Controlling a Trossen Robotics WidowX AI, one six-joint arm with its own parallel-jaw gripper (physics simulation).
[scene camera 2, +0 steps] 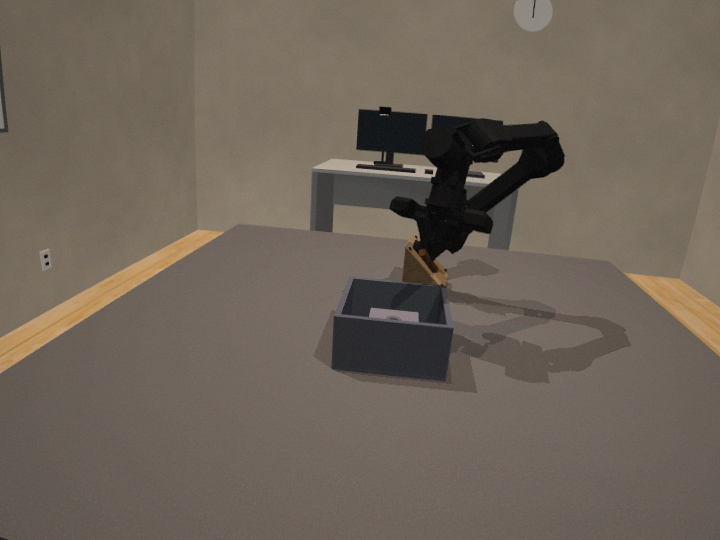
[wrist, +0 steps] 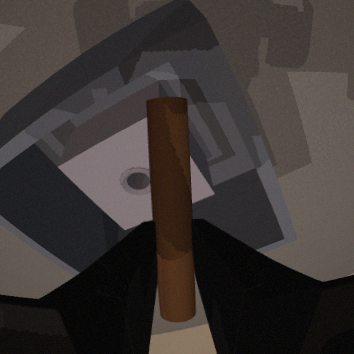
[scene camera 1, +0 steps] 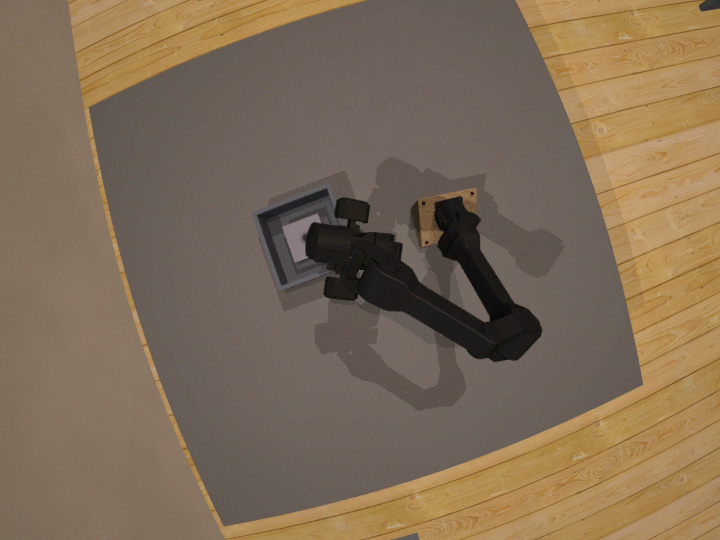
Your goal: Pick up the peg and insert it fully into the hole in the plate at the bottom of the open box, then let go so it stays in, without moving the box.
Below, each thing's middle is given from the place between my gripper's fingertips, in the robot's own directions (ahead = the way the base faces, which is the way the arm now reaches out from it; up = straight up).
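Here is the brown peg (wrist: 167,120), and it lies right at my hand. The pale plate (scene camera 1: 296,232) is 130 mm below my hand, 60 mm ahead of it and 50 mm to the right of it. As for the grey-blue box (scene camera 2: 421,350), I find it 110 mm below my hand, 60 mm ahead of it and 50 mm to the right of it.
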